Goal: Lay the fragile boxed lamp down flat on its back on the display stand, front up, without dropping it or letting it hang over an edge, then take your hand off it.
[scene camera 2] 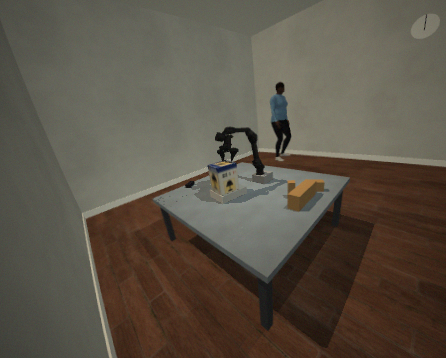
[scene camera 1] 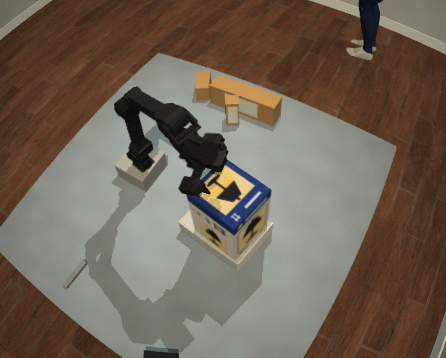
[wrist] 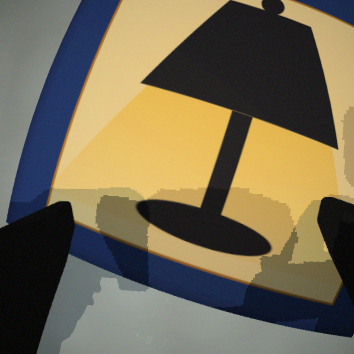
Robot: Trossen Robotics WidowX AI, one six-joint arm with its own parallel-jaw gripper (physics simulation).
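Seen in the pictures: gripper, fingertip midpoint: [scene camera 2: 227, 161] [scene camera 1: 215, 179] [wrist: 200, 213]; arm's base, origin of the base link: [scene camera 2: 260, 173] [scene camera 1: 143, 162].
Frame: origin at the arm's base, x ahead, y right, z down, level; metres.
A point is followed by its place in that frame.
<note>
The boxed lamp [scene camera 1: 235, 207] @(x 0.465, y 0.016, z -0.212 m) [scene camera 2: 224, 179] @(x 0.460, y -0.093, z -0.110 m) [wrist: 190, 150] @(x 0.385, y -0.025, z -0.212 m) rests on the pale display stand [scene camera 1: 188, 226] @(x 0.306, y 0.076, z 0.015 m) [scene camera 2: 236, 195] @(x 0.376, y -0.106, z 0.055 m). Its blue-bordered face with the large lamp picture is up. The box looks level, and the stand's rim shows along its near sides; the far sides are hidden. My gripper [scene camera 1: 215, 180] @(x 0.366, y -0.014, z -0.219 m) [scene camera 2: 227, 160] @(x 0.366, y -0.014, z -0.219 m) [wrist: 200, 213] @(x 0.366, y -0.014, z -0.219 m) is open and empty, pointing down just above one edge of the box's top face. In the wrist view its fingers stand wide apart at the left and right, over the lower part of the picture. Any contact with the box cannot be told.
Several orange blocks [scene camera 1: 245, 97] @(x 0.103, y -0.475, z -0.032 m) [scene camera 2: 303, 194] @(x 0.154, y -0.565, z -0.023 m) stand on the table [scene camera 1: 320, 200] @(x 0.583, y -0.327, z 0.078 m) [scene camera 2: 230, 232] @(x 0.671, y -0.438, z 0.077 m). The arm's base block [scene camera 1: 141, 172] @(x 0.025, y 0.034, z 0.002 m) [scene camera 2: 263, 177] @(x 0.033, y -0.075, z 0.009 m) is beside the stand. A thin grey bar [scene camera 1: 75, 274] @(x 0.105, y 0.491, z 0.065 m) and a dark object [scene camera 1: 161, 353] @(x 0.542, y 0.470, z 0.042 m) [scene camera 2: 189, 184] @(x 0.568, y 0.453, z 0.046 m) lie farther off. A person [scene camera 2: 280, 117] stands beyond the table.
</note>
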